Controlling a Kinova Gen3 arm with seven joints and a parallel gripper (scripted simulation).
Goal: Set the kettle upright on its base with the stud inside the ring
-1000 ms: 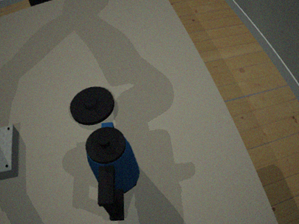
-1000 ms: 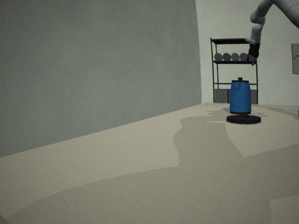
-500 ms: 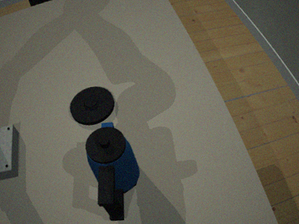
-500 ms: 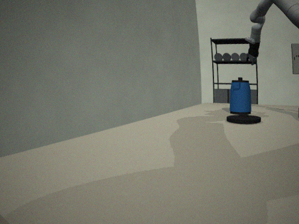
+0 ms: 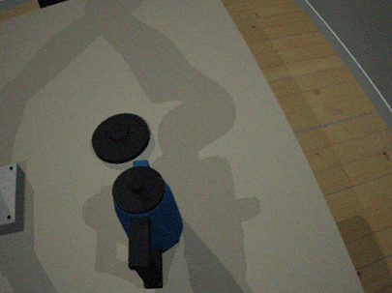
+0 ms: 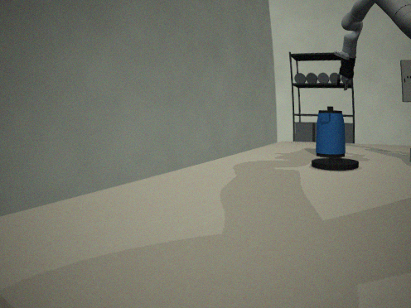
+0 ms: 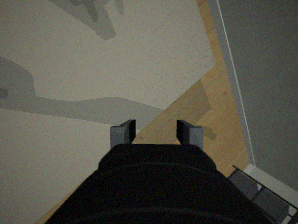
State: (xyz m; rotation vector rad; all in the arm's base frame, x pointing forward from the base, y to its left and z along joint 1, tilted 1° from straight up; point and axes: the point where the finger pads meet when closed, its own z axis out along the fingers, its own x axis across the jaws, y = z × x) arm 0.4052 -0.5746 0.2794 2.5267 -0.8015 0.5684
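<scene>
Right now the blue kettle is 1 cm ahead of my hand, 39 cm to the left of it and 23 cm below it. Round my hand: base (4 cm behind, 69 cm to the left, 31 cm below).
</scene>
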